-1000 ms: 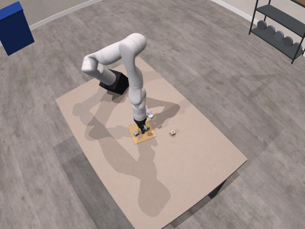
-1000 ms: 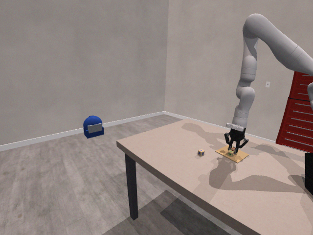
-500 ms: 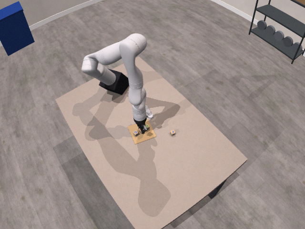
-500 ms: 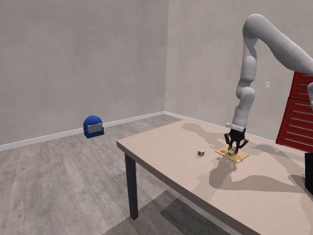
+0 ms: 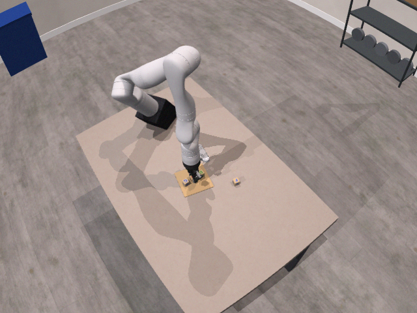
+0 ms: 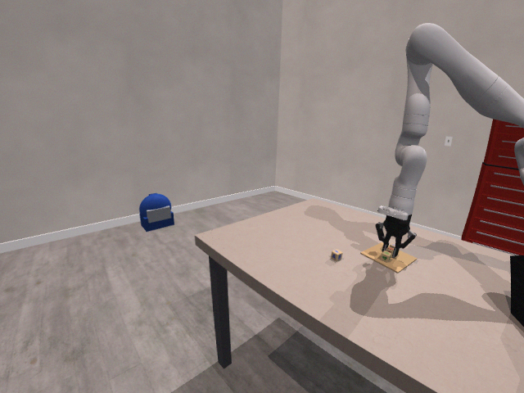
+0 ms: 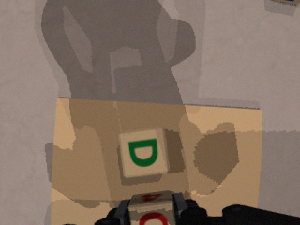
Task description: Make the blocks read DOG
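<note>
My hand is 2 cm above the tan mat. Also, from my hand: block: 16 cm ahead, 11 cm to the left, 1 cm below.
</note>
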